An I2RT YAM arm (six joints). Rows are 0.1 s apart.
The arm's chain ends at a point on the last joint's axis. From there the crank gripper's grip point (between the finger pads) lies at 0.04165 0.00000 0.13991 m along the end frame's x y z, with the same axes.
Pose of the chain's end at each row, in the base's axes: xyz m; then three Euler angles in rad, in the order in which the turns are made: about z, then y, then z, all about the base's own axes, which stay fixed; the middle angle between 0 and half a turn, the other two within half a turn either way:
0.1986 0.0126 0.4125 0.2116 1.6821 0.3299
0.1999 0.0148 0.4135 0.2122 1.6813 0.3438
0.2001 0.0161 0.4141 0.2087 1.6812 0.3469
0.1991 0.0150 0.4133 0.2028 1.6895 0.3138
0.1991 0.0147 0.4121 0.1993 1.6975 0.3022
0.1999 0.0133 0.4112 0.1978 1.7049 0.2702
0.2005 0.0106 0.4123 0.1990 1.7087 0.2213
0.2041 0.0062 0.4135 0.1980 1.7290 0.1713
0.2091 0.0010 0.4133 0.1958 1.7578 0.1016
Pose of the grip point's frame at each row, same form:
0.3230 0.0645 0.3565 0.2116 1.6821 0.3299
0.3236 0.0684 0.3576 0.2122 1.6813 0.3438
0.3237 0.0700 0.3582 0.2087 1.6812 0.3469
0.3241 0.0644 0.3562 0.2028 1.6895 0.3138
0.3242 0.0623 0.3539 0.1993 1.6975 0.3022
0.3261 0.0567 0.3520 0.1978 1.7049 0.2702
0.3284 0.0478 0.3526 0.1990 1.7087 0.2213
0.3325 0.0367 0.3511 0.1980 1.7290 0.1713
0.3375 0.0222 0.3471 0.1958 1.7578 0.1016

